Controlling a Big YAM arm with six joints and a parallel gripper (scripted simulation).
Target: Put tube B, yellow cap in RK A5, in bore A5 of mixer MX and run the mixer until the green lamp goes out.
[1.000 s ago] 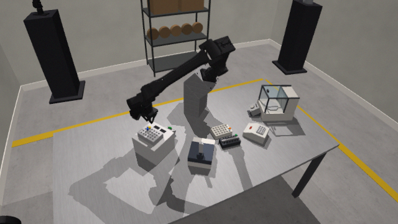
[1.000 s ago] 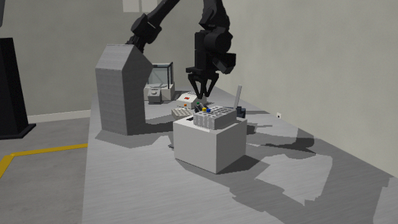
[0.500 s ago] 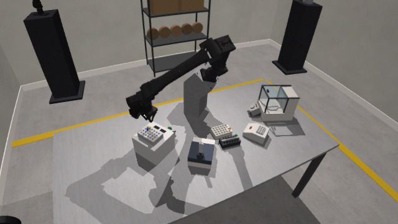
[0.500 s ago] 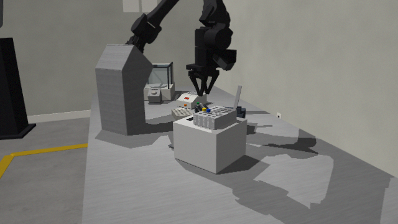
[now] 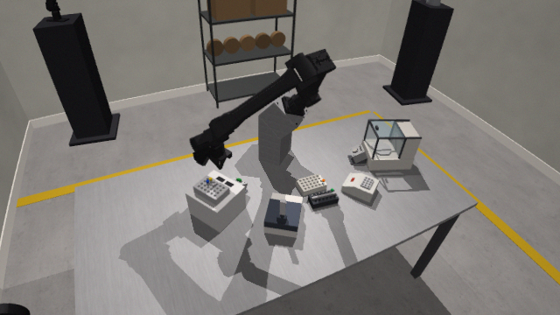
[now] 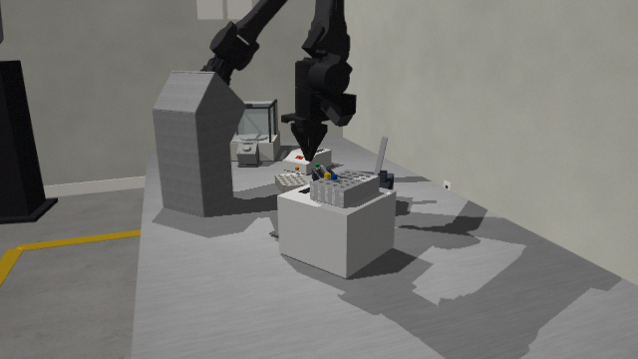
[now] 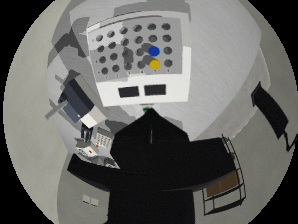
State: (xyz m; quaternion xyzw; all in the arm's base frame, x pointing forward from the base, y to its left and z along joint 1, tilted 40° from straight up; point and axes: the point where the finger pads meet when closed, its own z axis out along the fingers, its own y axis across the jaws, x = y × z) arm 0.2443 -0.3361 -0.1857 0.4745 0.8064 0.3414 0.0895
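Right now my hand is 5 cm past the green start key, 8 cm to the right of it and 14 cm above it. Also, from my hand: black magnet block (12 cm ahead, 45 cm to the left, 19 cm below); then grey shaking block (7 cm ahead, 5 cm to the right, 5 cm below); then tube rack RK (1 cm ahead, 43 cm to the left, 19 cm below).
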